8 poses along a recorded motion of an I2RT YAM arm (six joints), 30 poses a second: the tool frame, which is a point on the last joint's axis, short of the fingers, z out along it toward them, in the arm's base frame.
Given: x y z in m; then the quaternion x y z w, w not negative.
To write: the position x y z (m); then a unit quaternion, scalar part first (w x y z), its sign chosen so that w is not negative. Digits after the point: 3 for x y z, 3 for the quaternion.
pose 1, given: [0.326 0.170 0.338 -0.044 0.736 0.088 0.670]
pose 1, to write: [0.326 0.170 0.338 0.670 -0.044 0.736 0.088]
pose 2, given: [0.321 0.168 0.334 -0.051 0.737 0.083 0.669]
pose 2, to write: [0.321 0.168 0.334 0.669 -0.051 0.737 0.083]
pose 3, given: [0.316 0.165 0.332 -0.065 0.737 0.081 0.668]
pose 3, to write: [0.316 0.165 0.332 0.668 -0.065 0.737 0.081]
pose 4, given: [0.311 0.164 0.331 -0.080 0.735 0.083 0.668]
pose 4, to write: [0.311 0.164 0.331 0.668 -0.080 0.735 0.083]
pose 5, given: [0.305 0.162 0.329 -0.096 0.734 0.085 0.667]
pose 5, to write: [0.305 0.162 0.329 0.667 -0.096 0.734 0.085]
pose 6, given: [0.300 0.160 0.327 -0.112 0.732 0.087 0.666]
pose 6, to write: [0.300 0.160 0.327 0.666 -0.112 0.732 0.087]
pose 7, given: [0.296 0.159 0.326 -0.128 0.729 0.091 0.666]
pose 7, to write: [0.296 0.159 0.326 0.666 -0.128 0.729 0.091]
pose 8, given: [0.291 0.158 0.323 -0.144 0.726 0.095 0.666]
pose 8, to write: [0.291 0.158 0.323 0.666 -0.144 0.726 0.095]
